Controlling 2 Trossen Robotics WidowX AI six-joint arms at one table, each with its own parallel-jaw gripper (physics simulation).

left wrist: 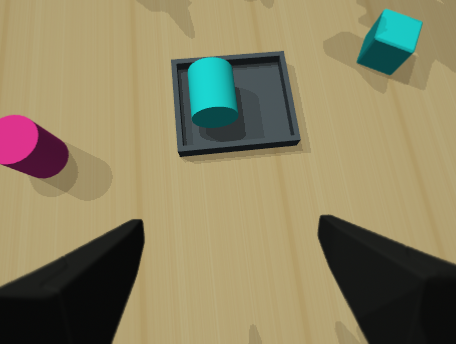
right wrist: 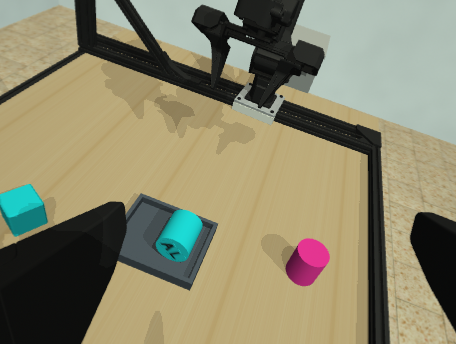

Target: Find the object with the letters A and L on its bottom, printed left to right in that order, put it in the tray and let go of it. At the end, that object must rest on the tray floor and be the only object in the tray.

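Frame: origin at the left arm's base, x ahead, y left, z up, level; millimetres.
Where they show: left gripper, between the fingertips: (left wrist: pixel 232 227) (right wrist: pixel 235 98); right gripper, between the fingertips: (right wrist: pixel 268 220); left arm's base, origin of its link: (right wrist: pixel 260 97).
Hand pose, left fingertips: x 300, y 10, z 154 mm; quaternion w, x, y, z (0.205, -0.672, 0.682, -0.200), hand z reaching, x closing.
Note:
Things, the pixels of their centre, and the offset from my left fingertips.
- cyan cylinder, middle of its body: (left wrist: pixel 212 94) (right wrist: pixel 179 235) dx +149, dy +7, dz -151 mm
- dark grey tray, middle of its body: (left wrist: pixel 233 102) (right wrist: pixel 163 238) dx +151, dy -16, dz -173 mm
- magenta cylinder, middle of its body: (left wrist: pixel 30 149) (right wrist: pixel 306 262) dx +94, dy +190, dz -155 mm
- cyan cube, middle of its body: (left wrist: pixel 387 43) (right wrist: pixel 22 209) dx +216, dy -201, dz -159 mm
A cyan cylinder (left wrist: pixel 213 87) (right wrist: pixel 184 230) lies on its side in the dark grey tray (left wrist: pixel 267 82) (right wrist: pixel 136 245), close to one side wall. Its end face in the right wrist view shows the letters A and L, with A on the left. My left gripper (left wrist: pixel 232 227) (right wrist: pixel 235 98) is open and empty, raised over the table and apart from the tray. My right gripper (right wrist: pixel 268 220) is open and empty, with its fingers at the left and right edges of its view, above the table.
A magenta cylinder (left wrist: pixel 30 145) (right wrist: pixel 307 262) stands upright on the table beside the tray. A cyan cube (left wrist: pixel 390 42) (right wrist: pixel 23 210) sits on the tray's other side. A black frame rail (right wrist: pixel 325 127) runs along the table edges, by the left arm's base.

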